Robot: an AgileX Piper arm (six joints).
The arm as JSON. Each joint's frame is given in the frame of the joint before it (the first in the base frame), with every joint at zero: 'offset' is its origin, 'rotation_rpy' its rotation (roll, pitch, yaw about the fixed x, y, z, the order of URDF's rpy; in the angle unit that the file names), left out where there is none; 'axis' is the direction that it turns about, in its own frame. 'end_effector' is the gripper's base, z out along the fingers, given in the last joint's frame.
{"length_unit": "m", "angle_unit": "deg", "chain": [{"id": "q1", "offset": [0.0, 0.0, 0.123], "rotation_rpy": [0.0, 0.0, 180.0], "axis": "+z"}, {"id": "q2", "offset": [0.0, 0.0, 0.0], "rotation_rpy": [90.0, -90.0, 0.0], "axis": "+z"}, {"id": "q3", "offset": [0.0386, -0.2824, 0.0], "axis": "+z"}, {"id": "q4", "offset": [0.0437, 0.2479, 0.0], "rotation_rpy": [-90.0, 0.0, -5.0], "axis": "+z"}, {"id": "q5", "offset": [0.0, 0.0, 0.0], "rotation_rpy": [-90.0, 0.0, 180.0], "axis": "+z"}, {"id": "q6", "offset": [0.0, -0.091, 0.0], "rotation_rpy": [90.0, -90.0, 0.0], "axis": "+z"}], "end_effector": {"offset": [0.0, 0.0, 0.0], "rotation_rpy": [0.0, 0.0, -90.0]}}
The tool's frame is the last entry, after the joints.
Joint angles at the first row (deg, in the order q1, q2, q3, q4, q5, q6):
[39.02 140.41 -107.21 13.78 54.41 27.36]
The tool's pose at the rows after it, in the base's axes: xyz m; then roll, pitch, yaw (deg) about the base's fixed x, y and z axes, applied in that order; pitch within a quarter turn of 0, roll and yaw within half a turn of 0:
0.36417 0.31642 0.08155 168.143 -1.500 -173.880
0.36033 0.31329 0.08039 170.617 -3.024 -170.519
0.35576 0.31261 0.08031 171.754 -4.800 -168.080
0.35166 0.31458 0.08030 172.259 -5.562 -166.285
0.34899 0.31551 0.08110 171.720 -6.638 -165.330
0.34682 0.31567 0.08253 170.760 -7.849 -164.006
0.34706 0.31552 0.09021 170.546 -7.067 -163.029
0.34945 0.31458 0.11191 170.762 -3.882 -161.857
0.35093 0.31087 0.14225 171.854 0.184 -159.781
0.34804 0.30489 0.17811 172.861 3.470 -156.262
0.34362 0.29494 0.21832 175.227 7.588 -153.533
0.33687 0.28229 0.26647 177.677 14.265 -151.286
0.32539 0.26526 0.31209 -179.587 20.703 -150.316
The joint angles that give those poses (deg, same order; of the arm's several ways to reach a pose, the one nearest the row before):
[38.97 140.83 -107.21 12.88 56.80 26.36]
[39.18 140.89 -107.21 11.18 59.73 24.43]
[39.48 140.89 -107.21 10.79 62.15 22.79]
[40.01 140.89 -107.21 10.54 63.25 21.76]
[40.13 140.83 -107.21 11.48 64.24 20.68]
[40.07 140.72 -107.21 12.81 65.41 18.96]
[40.07 139.78 -107.21 12.59 65.72 18.16]
[40.07 137.14 -107.35 11.00 65.72 17.66]
[40.07 133.39 -107.39 8.30 66.27 16.67]
[40.07 128.94 -107.45 6.33 68.29 14.04]
[40.07 123.82 -107.45 3.04 70.17 12.46]
[40.07 117.61 -107.44 -0.53 70.39 11.18]
[40.07 111.11 -106.74 -4.31 70.36 11.18]

